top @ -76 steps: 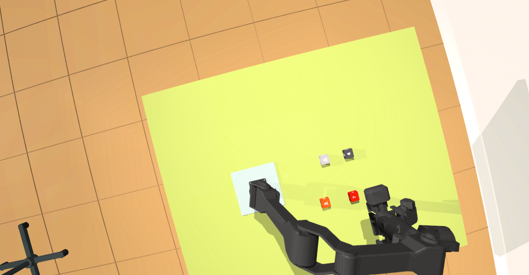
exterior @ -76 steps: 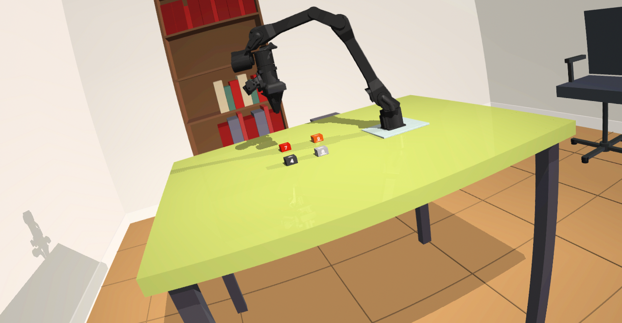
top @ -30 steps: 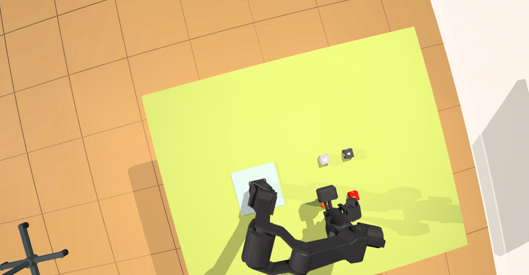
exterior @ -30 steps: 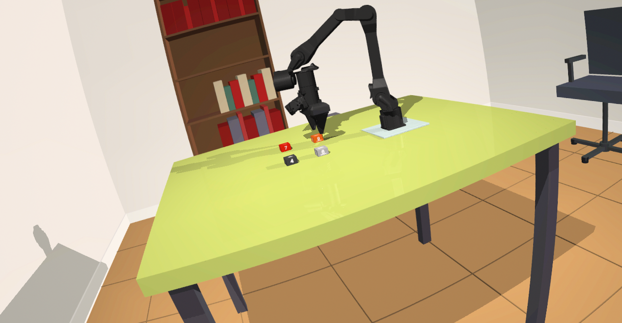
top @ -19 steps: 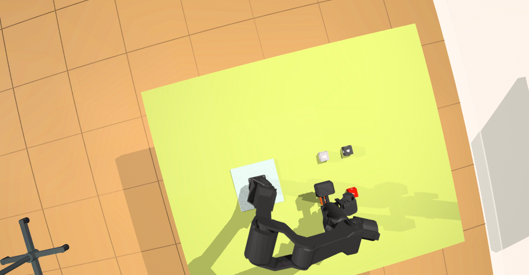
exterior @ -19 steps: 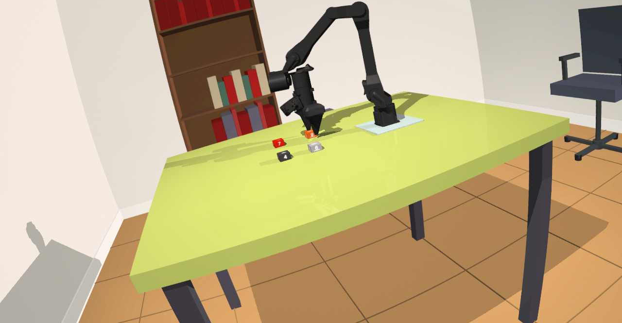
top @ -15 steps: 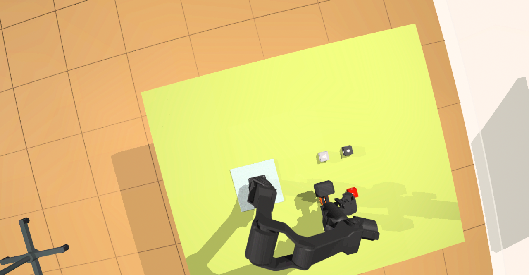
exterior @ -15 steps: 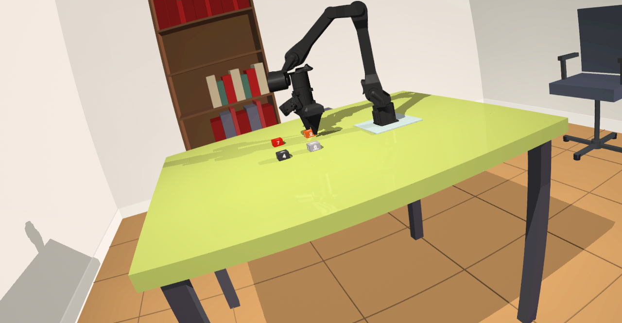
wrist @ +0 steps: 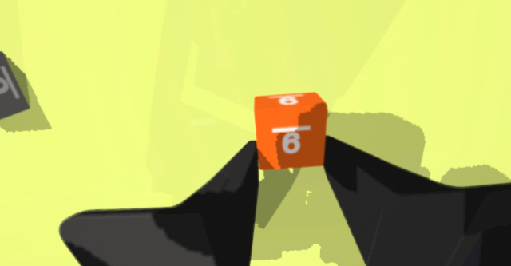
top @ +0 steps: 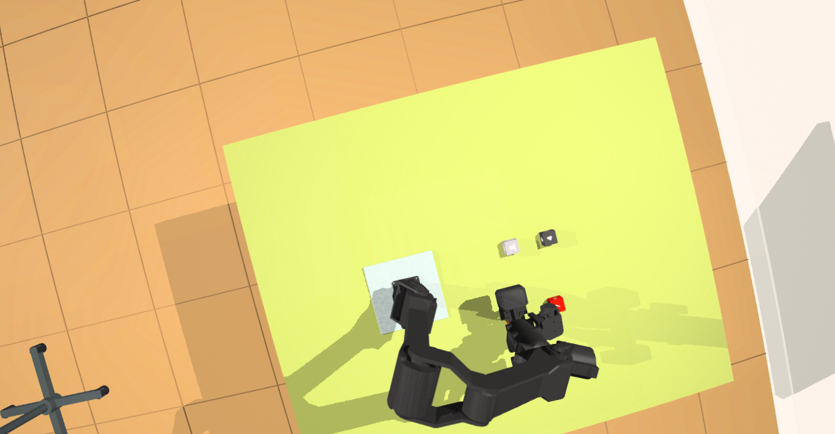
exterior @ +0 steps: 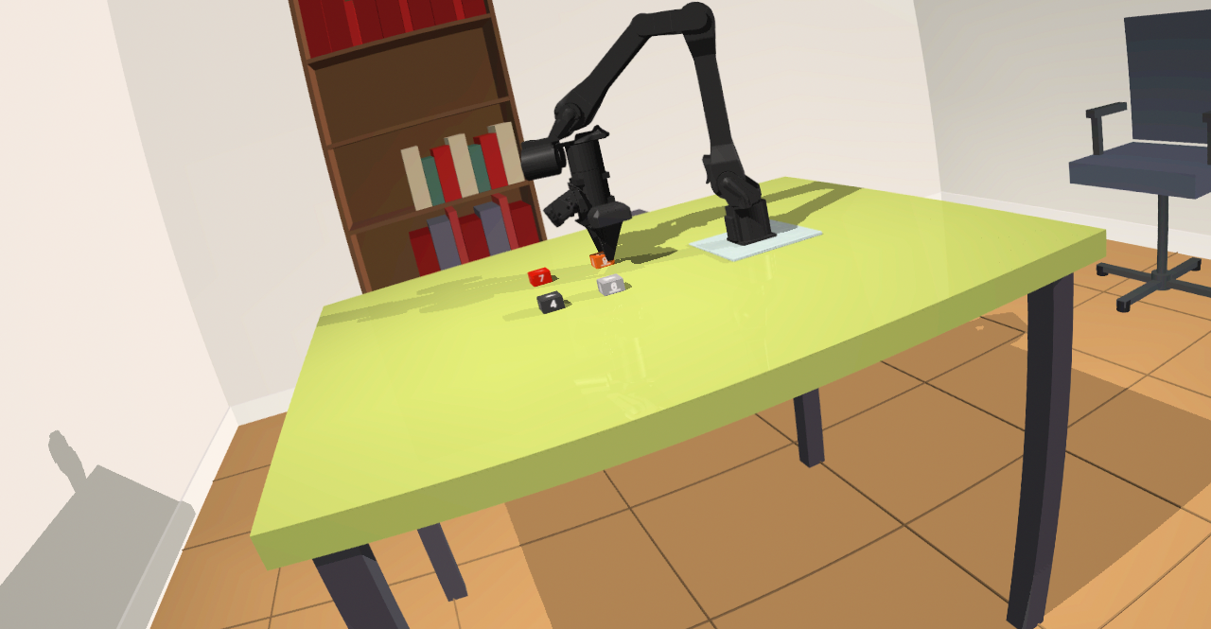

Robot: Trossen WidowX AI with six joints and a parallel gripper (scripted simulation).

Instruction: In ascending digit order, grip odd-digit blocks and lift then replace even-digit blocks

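Now: gripper tip 10 mm short of the orange block. Also, from my gripper tip: red block (120 mm ahead); grey block (40 mm ahead, 160 mm to the left); black block (130 mm ahead, 160 mm to the left).
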